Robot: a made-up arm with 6 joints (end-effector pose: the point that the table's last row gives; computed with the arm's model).
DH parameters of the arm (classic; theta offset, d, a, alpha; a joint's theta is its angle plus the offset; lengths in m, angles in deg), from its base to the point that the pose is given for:
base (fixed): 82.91 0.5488 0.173 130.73
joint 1: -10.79 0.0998 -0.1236 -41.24
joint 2: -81.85 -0.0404 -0.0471 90
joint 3: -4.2 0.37 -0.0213 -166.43
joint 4: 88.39 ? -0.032 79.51
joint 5: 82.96 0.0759 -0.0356 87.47
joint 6: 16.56 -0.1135 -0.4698 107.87
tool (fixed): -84.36 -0.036 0 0
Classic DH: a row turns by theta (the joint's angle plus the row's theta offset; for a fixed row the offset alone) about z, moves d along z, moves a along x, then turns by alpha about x.
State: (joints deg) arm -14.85 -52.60 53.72 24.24 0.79 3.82
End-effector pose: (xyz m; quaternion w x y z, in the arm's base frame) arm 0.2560 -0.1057 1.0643 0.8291 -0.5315 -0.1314 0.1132
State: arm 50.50 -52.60 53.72 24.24 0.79 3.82
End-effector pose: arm -0.1478 -0.4282 0.6451 0.9469 -0.1628 -0.0113 -0.2770
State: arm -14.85 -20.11 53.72 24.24 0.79 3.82
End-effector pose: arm 0.2927 -0.3684 0.8859 0.9499 -0.2779 -0.1132 0.0876
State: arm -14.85 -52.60 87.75 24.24 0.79 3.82
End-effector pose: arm 0.2040 -0.0544 1.0955 0.7635 -0.4617 -0.3734 0.2540
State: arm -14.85 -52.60 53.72 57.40 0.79 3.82
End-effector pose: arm 0.2719 -0.1883 1.0022 0.8462 -0.5148 0.1370 0.0107
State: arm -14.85 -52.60 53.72 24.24 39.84 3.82
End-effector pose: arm -0.0206 -0.2414 0.9394 0.8793 -0.3962 -0.1848 -0.1890
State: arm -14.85 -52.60 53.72 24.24 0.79 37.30
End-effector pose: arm 0.0970 0.1117 1.0971 0.6625 -0.7266 -0.1814 -0.0151
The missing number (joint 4, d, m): 0.3149
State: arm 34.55 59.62 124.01 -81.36 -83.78 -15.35
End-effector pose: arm -0.5252 0.3126 0.4919 0.3222 -0.5836 -0.2066 -0.7162
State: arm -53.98 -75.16 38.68 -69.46 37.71 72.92
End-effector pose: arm -0.1865 0.0145 0.7987 0.3422 -0.4073 -0.8446 0.0598
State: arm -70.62 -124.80 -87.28 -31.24 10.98 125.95
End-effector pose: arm 0.5254 0.1541 0.4780 0.7675 0.3222 0.0088 0.5541
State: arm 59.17 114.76 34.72 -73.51 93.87 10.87
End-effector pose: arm 0.2385 0.2697 0.6743 0.5541 -0.7302 -0.1323 0.3773
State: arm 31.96 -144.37 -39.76 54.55 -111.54 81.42
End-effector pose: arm 0.4684 -0.0573 0.5737 0.4342 -0.6171 0.6154 0.2280
